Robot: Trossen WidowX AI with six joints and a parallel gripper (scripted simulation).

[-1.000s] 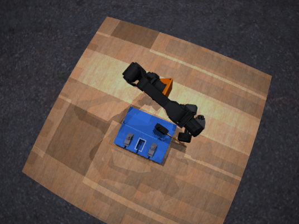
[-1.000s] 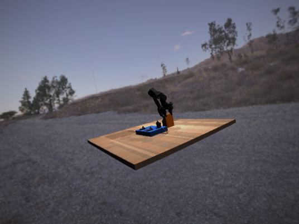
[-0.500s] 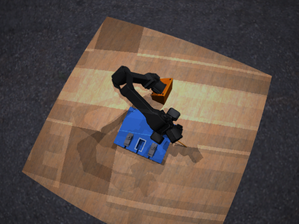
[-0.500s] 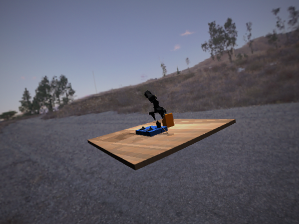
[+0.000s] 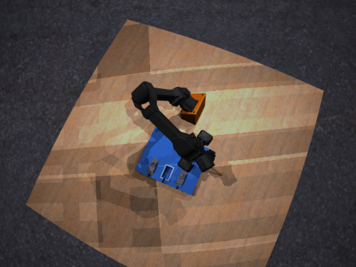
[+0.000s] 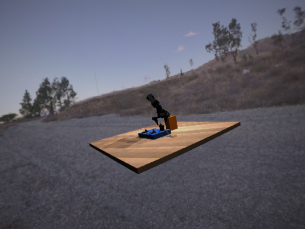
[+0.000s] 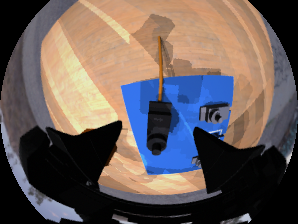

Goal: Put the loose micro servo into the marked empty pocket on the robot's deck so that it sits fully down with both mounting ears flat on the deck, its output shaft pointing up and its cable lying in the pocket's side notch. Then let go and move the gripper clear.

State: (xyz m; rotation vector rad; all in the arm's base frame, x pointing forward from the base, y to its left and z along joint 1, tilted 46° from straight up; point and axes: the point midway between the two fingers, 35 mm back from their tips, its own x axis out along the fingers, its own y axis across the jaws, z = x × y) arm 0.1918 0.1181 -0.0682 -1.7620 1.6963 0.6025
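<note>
My gripper tip is 3 cm short of the blue deck, 9 cm to the left of it and 9 cm above it.
</note>
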